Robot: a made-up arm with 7 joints.
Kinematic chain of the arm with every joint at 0, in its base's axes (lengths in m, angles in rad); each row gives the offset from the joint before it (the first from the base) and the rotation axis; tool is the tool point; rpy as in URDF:
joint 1: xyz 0 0 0.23 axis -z
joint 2: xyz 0 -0.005 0.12 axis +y
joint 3: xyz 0 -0.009 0.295 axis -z
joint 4: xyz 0 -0.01 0.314 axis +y
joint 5: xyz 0 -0.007 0.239 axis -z
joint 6: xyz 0 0 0.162 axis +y
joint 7: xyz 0 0 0.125 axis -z
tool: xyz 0 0 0 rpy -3.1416 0 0
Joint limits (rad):
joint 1: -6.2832..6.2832
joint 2: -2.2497..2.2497
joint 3: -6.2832..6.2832
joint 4: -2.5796..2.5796
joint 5: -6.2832..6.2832
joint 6: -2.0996..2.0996
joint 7: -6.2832..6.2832
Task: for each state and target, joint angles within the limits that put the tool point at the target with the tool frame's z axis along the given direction. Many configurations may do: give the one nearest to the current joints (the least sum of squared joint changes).
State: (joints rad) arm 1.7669 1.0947 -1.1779 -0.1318 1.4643 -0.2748 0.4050
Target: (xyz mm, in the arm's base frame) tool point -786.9 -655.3 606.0 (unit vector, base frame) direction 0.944 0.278 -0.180
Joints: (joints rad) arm 2.0636 1.3315 -1.4318 -0.7805 1.4680 0.0867 0.4050
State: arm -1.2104 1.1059 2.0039 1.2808 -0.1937 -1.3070 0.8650
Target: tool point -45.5 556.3 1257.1 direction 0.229 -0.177 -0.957
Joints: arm -2.0990 0.6602 1.9415 0.7212 -0.5892 -0.7752 0.8650
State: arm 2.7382 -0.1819 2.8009 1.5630 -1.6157 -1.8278 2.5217
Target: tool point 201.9 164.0 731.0 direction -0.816 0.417 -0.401
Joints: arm 2.5577 0.1129 2.6406 2.4275 -1.2950 -1.8031 2.5217
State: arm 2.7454 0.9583 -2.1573 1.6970 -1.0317 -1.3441 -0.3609
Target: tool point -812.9 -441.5 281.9 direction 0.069 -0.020 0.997
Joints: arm 2.9390 1.6104 -1.9351 0.8481 -1.2232 -1.7936 -0.3609
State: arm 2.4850 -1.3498 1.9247 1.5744 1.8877 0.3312 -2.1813
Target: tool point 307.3 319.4 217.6 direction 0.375 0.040 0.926
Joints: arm 3.0190 -1.1815 2.0705 2.2548 1.0924 0.7787 -2.1813
